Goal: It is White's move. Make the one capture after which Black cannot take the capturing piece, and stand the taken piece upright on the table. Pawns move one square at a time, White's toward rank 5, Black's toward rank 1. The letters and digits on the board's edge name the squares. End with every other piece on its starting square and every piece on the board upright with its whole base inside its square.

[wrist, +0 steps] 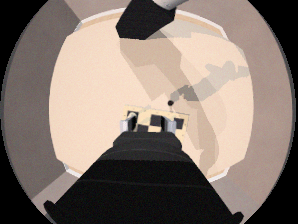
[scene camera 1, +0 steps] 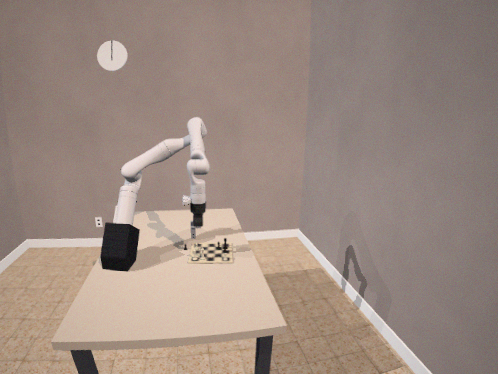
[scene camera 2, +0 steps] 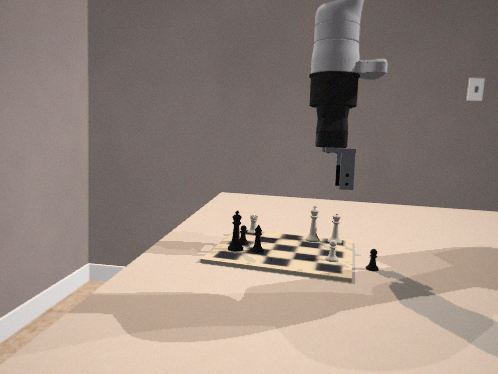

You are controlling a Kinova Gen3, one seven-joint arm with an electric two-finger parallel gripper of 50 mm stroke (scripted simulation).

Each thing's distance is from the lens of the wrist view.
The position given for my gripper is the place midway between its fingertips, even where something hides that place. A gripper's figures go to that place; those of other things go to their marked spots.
my gripper (wrist: pixel 148 121): 0.18 m
chessboard (wrist: pixel 148 120): 0.29 m
